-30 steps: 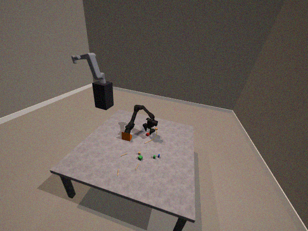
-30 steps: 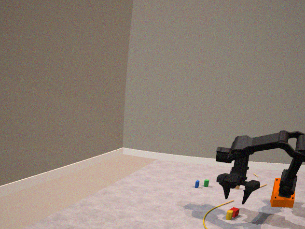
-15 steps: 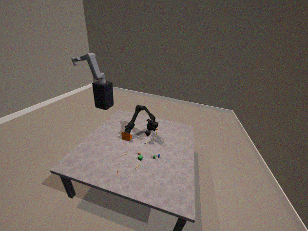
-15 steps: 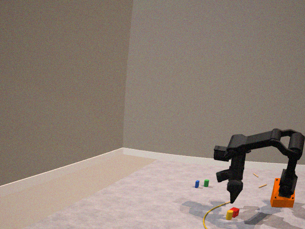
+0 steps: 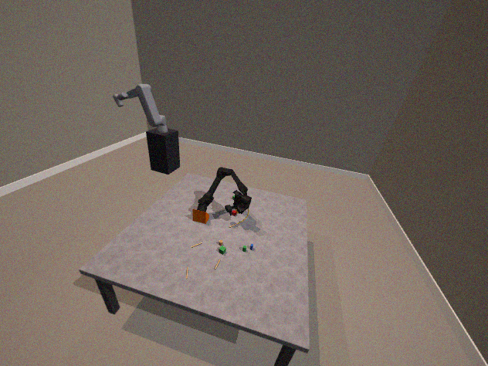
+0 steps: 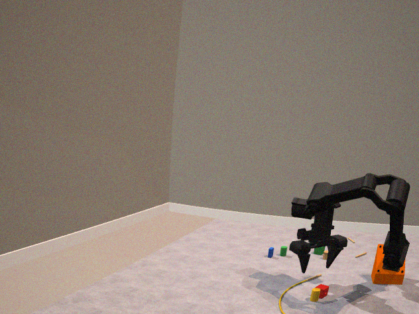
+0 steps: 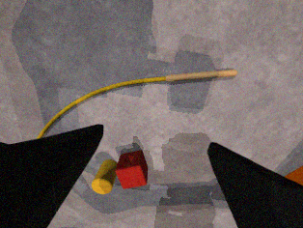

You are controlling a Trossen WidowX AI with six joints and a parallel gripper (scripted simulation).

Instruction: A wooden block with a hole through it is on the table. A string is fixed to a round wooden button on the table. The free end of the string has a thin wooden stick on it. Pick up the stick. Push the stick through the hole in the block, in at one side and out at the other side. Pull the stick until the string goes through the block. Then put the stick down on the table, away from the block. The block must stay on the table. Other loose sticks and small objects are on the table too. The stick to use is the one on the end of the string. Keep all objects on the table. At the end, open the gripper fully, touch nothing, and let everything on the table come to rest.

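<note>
My gripper tip is 20 mm short of the thin wooden stick, 50 mm to the left of it and 50 mm above it. From my gripper tip the other things lie so: round wooden button (30 mm ahead, 250 mm to the left, 50 mm below); yellow cylinder (20 mm behind, 100 mm to the left, 40 mm below); red block (40 mm behind, 70 mm to the left, 40 mm below).
</note>
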